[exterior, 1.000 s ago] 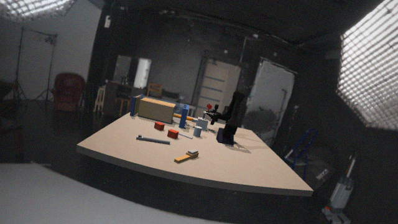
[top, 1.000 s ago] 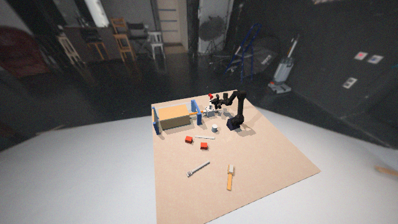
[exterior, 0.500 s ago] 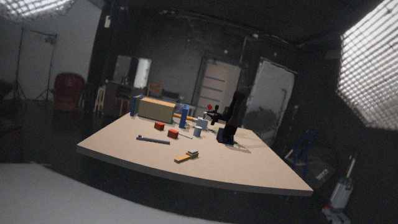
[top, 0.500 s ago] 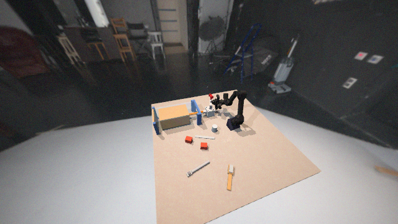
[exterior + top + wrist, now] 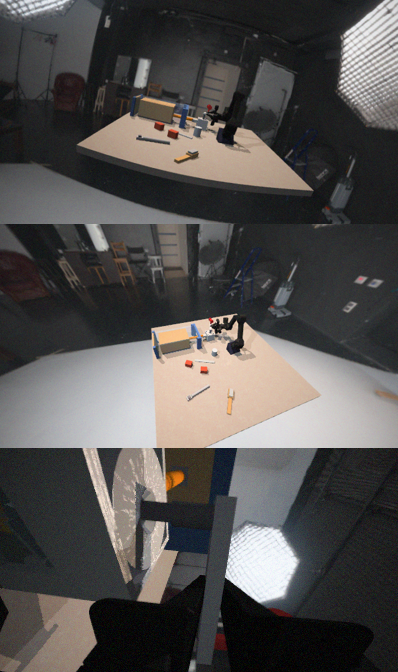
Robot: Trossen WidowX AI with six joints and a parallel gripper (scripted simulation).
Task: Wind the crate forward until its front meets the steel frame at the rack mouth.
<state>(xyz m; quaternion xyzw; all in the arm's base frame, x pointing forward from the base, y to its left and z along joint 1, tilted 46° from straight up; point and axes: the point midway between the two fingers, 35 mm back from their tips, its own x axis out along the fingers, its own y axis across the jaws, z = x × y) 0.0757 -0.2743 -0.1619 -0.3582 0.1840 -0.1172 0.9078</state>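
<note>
Now: the winch handle 1 cm behind my gripper tip, 1 cm to the right of it and 1 cm above it. From my gripper tip the other things lie so: grey winch: 4 cm to the left, 11 cm below; red knob: 3 cm behind, 4 cm to the right, 4 cm above; blue steel frame: 18 cm ahead, 2 cm to the left, 3 cm below.
</note>
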